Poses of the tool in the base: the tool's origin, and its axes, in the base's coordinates. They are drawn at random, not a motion.
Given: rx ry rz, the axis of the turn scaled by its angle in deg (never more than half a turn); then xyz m.
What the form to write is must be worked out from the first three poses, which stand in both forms.
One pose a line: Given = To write
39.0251 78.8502 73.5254 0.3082 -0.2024 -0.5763 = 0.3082 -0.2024 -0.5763 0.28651 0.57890 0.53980 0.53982
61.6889 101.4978 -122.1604 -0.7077 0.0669 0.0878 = -0.7077 0.0669 0.0878 0.36079 0.59361 -0.71445 0.08382
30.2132 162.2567 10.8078 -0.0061 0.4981 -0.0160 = -0.0061 0.4981 -0.0160 0.18119 0.97305 0.06481 0.12707
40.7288 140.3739 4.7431 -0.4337 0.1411 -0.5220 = -0.4337 0.1411 -0.5220 0.26651 0.91853 0.03104 0.29037
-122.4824 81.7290 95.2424 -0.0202 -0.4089 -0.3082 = -0.0202 -0.4089 -0.3082 -0.69787 0.46567 0.54267 0.04044
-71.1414 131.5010 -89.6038 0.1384 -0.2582 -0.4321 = 0.1384 -0.2582 -0.4321 -0.40764 0.75350 -0.51343 0.04967
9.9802 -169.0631 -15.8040 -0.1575 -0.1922 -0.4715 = -0.1575 -0.1922 -0.4715 0.05846 -0.99023 -0.09257 0.08635
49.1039 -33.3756 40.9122 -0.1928 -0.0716 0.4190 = -0.1928 -0.0716 0.4190 0.40079 -0.27241 0.33393 0.80849
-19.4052 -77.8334 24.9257 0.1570 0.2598 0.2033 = 0.1570 0.2598 0.2033 -0.15458 -0.62001 0.19855 0.74315
